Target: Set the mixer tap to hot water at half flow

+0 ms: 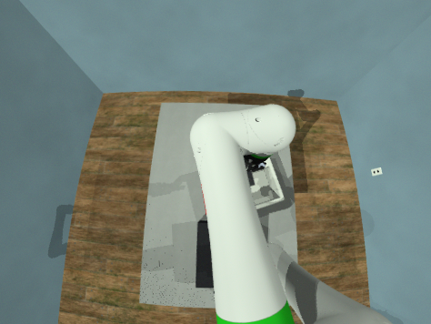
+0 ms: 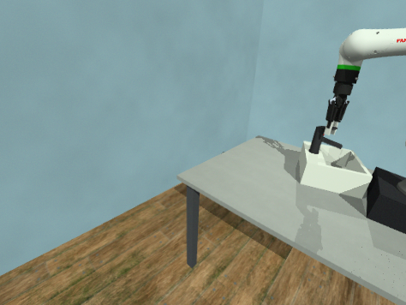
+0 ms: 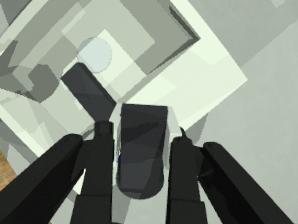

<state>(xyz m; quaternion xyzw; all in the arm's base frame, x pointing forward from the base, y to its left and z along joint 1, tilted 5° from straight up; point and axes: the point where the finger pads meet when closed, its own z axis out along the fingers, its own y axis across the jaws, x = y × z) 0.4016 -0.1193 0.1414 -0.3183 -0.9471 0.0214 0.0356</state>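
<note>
My hand is 1 cm to the left of the lever and 1 cm short of it. From my hand the other things lie so: white basin: 24 cm below, 7 cm behind, 5 cm to the right.
</note>
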